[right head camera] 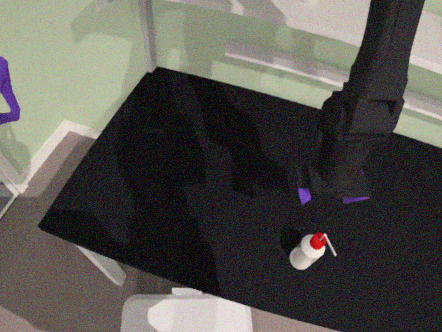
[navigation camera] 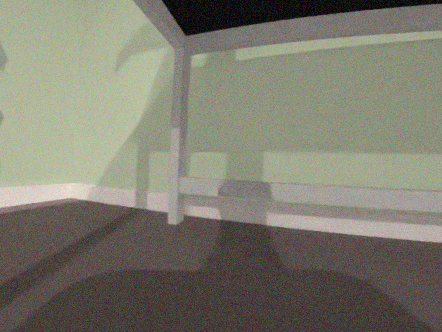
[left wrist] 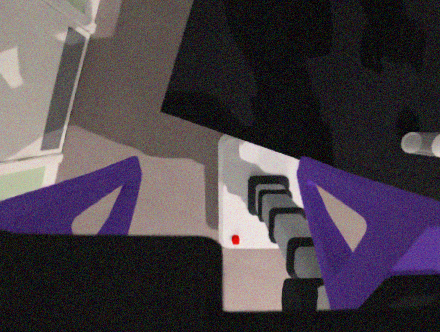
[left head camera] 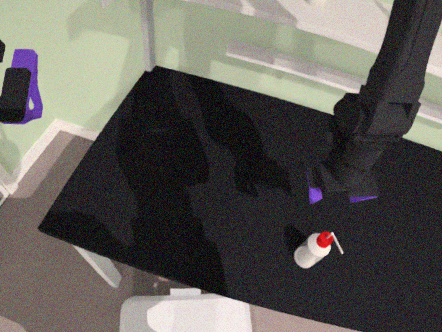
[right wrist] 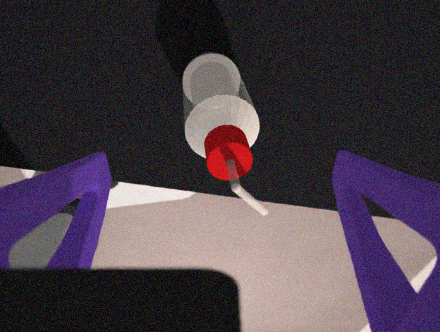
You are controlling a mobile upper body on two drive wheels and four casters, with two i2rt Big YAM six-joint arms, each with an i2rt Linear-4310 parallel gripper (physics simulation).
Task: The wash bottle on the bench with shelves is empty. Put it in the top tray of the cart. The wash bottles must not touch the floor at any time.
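Frame: origin at the left arm's base, x left, y back, z up, level; metres.
Seen in the pictures: left gripper, between the fingertips: [left wrist: 219, 165]; right gripper, between the fingertips: [right head camera: 322, 201] [left head camera: 330, 200] [right wrist: 221, 164].
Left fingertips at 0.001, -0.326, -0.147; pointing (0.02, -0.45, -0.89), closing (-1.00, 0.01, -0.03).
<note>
A point is followed by its place in that frame, as x, y, z.
The wash bottle [left head camera: 311, 253] @[-0.510, -0.287, -0.553] [right head camera: 303, 255] @[-0.509, -0.289, -0.560] [left wrist: 421, 143] @[-0.503, -0.309, -0.578] [right wrist: 220, 117] @[-0.531, -0.326, -0.533], translucent white with a red cap and thin bent spout, stands upright on the black bench top [left head camera: 165, 150] @[-0.158, -0.664, -0.648] [right head camera: 160, 150] @[-0.147, -0.664, -0.648]. My right gripper [left head camera: 340, 197] @[-0.522, -0.362, -0.428] [right head camera: 330, 199] @[-0.522, -0.362, -0.428] [right wrist: 221, 164] @[-0.522, -0.362, -0.428] is open and empty, pointing down above the bench, on the shelf side of the bottle in the head views. In the right wrist view the bottle lies beyond the fingers, its cap centred between them. My left gripper [left wrist: 219, 165] @[0.001, -0.326, -0.147] is open and empty, off the bench's left side. The cart's top tray is not identifiable in these views.
A white shelf [left head camera: 340, 25] [right head camera: 320, 20] runs behind the bench, with an upright post [left head camera: 147, 35] @[-0.077, -1.061, -0.484] at the corner. The white robot base [left head camera: 200, 315] @[-0.281, -0.235, -1.150] [left wrist: 231, 210] @[-0.033, 0.086, -1.150] is beside the bench's near edge. A white-framed glass panel [left wrist: 75, 95] @[0.934, -0.567, -1.393] stands at left in the left wrist view.
</note>
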